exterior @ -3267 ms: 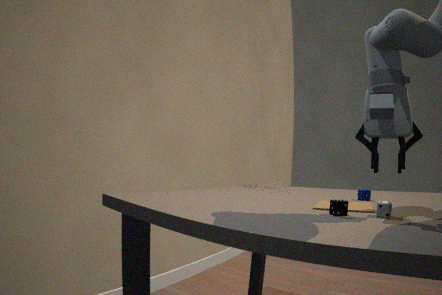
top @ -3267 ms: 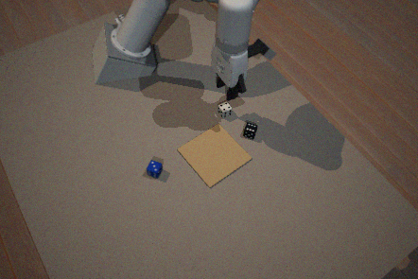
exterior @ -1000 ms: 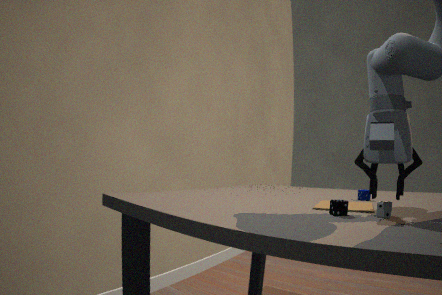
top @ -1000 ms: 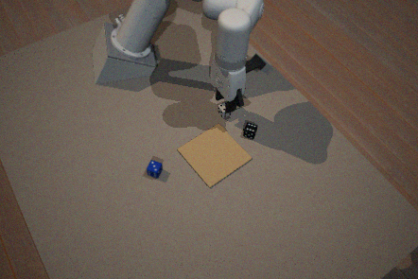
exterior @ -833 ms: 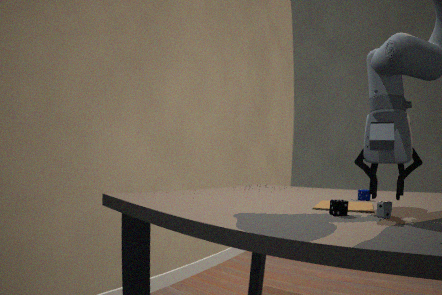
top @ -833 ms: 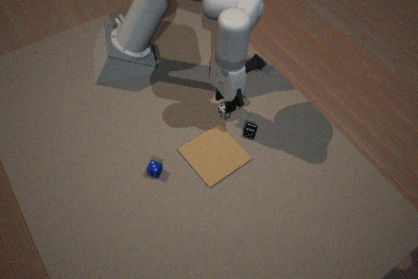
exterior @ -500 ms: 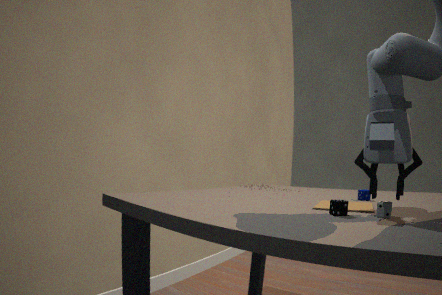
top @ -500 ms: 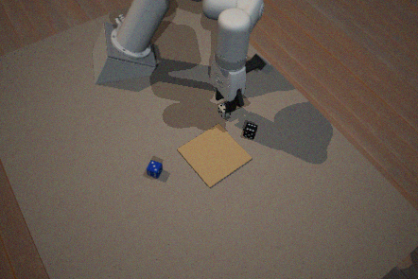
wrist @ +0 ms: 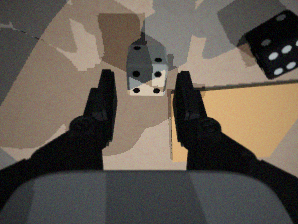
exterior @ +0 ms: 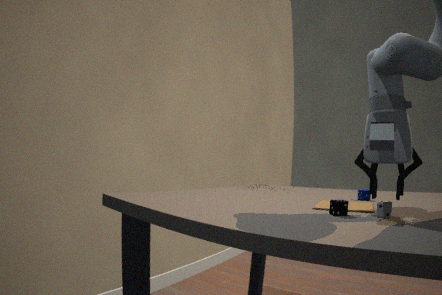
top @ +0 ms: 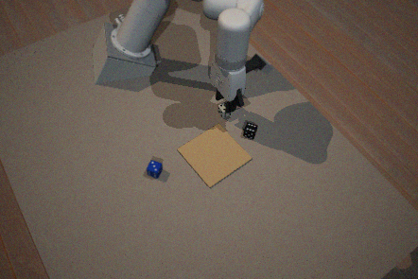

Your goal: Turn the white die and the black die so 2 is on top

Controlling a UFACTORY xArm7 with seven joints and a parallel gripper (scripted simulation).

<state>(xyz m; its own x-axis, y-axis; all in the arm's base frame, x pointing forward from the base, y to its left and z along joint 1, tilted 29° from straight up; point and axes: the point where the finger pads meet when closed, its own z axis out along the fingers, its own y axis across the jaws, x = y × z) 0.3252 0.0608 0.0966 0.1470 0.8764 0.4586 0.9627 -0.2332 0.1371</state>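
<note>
Now: the white die 4 cm below my hand. The rest, counted from my hand: blue die 26 cm to the right, 4 cm below, 4 cm ahead; black die 10 cm ahead, 4 cm below, 1 cm to the left; tan mat 11 cm to the right, 9 cm ahead, 5 cm below.
</note>
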